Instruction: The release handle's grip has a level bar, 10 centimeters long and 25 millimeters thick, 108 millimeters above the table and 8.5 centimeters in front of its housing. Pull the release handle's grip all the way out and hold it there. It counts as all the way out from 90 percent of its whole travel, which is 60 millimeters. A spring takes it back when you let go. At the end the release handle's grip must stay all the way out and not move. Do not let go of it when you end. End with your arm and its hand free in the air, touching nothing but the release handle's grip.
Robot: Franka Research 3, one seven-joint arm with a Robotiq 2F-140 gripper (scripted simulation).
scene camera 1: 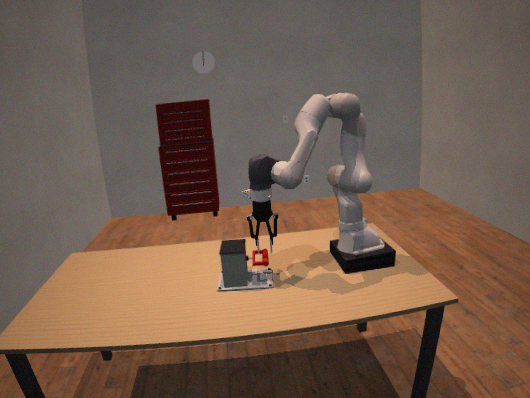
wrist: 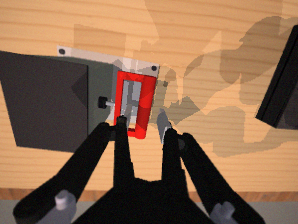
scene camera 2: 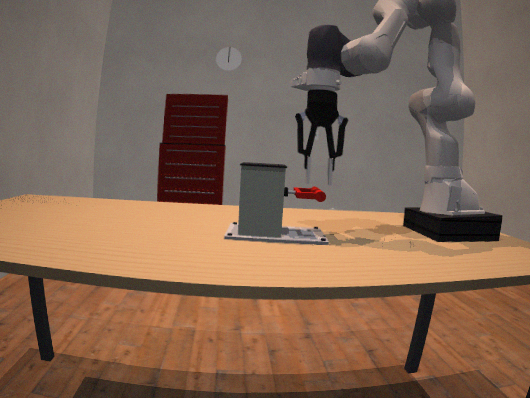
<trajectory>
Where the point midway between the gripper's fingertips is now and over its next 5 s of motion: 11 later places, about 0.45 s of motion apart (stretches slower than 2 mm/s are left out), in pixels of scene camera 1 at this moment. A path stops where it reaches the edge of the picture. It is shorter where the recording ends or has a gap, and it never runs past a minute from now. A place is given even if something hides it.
My gripper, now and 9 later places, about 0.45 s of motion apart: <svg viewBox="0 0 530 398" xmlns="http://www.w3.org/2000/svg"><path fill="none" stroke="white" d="M265 252L265 254L265 258L266 261L265 263L265 263L266 263L272 262L276 262L277 262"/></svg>
</trajectory>
